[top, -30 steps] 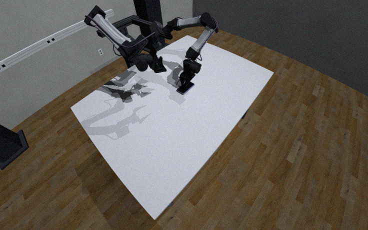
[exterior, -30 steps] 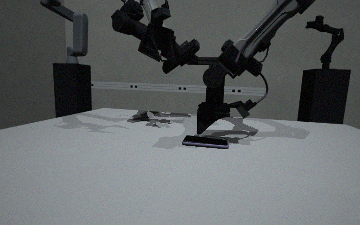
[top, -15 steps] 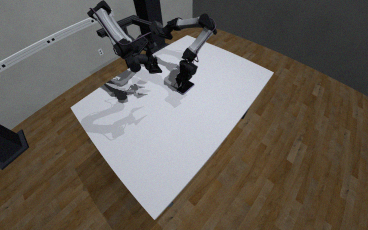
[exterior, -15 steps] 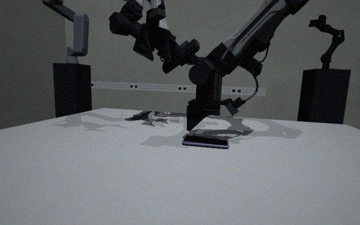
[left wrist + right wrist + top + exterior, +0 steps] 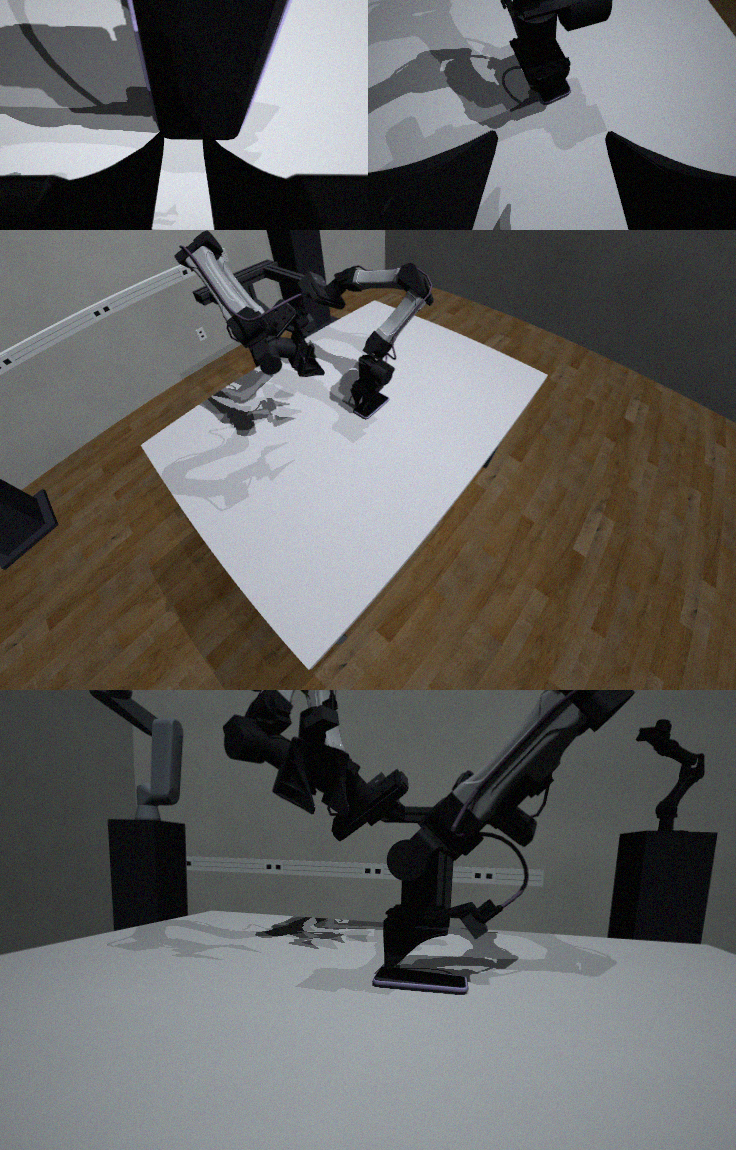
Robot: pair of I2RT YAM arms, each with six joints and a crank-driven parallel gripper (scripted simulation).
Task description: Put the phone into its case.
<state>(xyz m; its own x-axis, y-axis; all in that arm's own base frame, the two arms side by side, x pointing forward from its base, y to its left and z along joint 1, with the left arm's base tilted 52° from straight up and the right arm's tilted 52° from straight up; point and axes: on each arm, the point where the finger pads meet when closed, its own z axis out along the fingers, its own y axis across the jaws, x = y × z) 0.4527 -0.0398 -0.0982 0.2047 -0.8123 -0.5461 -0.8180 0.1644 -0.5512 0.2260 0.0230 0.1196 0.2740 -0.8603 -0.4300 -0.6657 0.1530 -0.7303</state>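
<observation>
Now: the phone 50 mm to the left of my left hand, 20 mm below it and 10 mm ahead of it.
</observation>
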